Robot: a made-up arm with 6 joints.
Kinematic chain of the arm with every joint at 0, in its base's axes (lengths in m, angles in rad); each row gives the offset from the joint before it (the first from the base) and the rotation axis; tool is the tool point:
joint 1: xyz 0 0 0.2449 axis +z
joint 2: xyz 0 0 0 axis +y
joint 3: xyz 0 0 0.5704 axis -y
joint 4: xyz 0 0 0 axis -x
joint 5: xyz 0.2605 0 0 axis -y
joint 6: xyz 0 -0.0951 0 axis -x
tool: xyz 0 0 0
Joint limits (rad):
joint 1: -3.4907..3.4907
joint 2: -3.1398..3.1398
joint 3: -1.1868..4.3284
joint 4: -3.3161..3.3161
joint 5: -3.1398..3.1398
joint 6: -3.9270..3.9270
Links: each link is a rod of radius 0.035 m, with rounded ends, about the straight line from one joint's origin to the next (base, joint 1, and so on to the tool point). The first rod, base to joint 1, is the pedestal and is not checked.
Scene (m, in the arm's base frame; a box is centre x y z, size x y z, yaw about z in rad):
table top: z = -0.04
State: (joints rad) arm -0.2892 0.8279 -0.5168 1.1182 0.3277 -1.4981
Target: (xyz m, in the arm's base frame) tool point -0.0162 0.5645 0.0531
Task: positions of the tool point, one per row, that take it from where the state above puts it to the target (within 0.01 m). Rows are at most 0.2 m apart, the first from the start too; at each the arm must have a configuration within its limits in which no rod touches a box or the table.
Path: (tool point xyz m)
1: 0.5745 -0.0470 0.3486
2: 0.5737 0.1159 0.3000
3: 0.5233 0.2723 0.2506
4: 0.4278 0.4065 0.2008
5: 0.2968 0.5053 0.1510
6: 0.1436 0.5594 0.1016
7: -0.0162 0.5645 0.0531

